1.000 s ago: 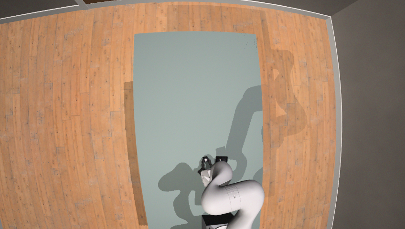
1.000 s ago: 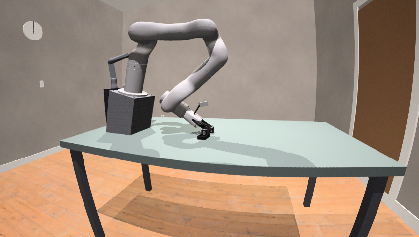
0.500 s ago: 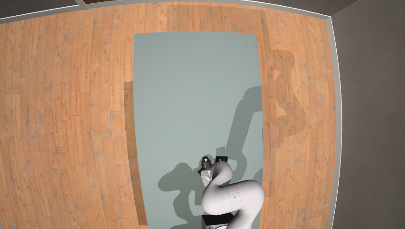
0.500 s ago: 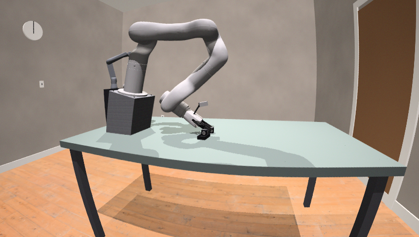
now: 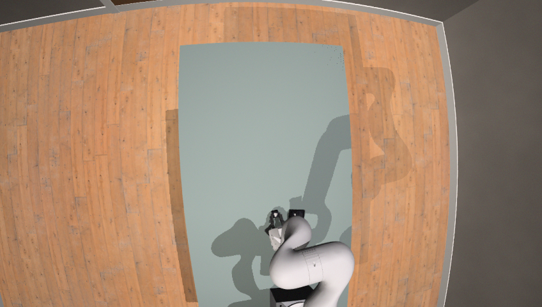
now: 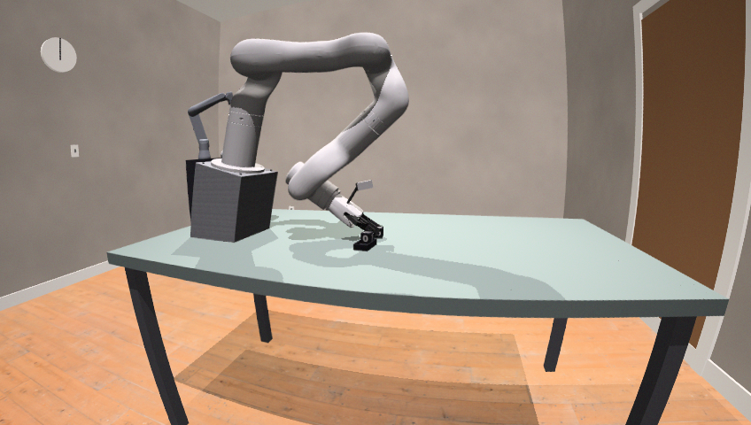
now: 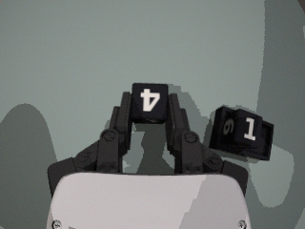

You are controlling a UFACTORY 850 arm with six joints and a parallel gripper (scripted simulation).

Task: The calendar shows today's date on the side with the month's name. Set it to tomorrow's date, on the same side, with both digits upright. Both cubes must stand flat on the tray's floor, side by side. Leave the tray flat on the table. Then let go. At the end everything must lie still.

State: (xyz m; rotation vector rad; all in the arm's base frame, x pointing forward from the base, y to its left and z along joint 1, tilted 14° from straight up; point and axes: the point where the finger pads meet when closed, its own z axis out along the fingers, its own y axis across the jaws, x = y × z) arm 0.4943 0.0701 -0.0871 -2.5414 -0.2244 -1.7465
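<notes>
Right now the black tray is 1 cm ahead of my hand, 10 cm to the right of it and 2 cm below it. The rest, counted from my hand: black cube (2 cm ahead, 1 cm below).
</notes>
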